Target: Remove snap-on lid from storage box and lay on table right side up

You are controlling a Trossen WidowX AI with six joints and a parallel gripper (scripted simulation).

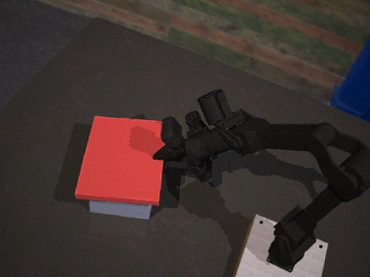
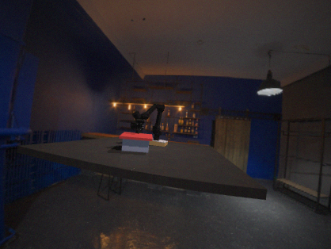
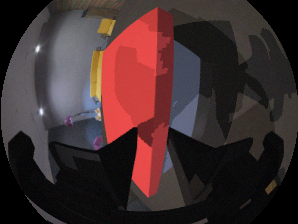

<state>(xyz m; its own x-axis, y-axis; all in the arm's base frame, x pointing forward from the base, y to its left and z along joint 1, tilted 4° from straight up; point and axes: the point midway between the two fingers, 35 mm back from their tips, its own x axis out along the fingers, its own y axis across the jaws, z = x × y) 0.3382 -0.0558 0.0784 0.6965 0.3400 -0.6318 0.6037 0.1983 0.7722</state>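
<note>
My gripper tip is now 70 mm short of the red lid and 30 mm to the right of it. The rest, counted from my gripper tip: grey-blue storage box (70 mm ahead, 30 mm to the left, 60 mm below).
</note>
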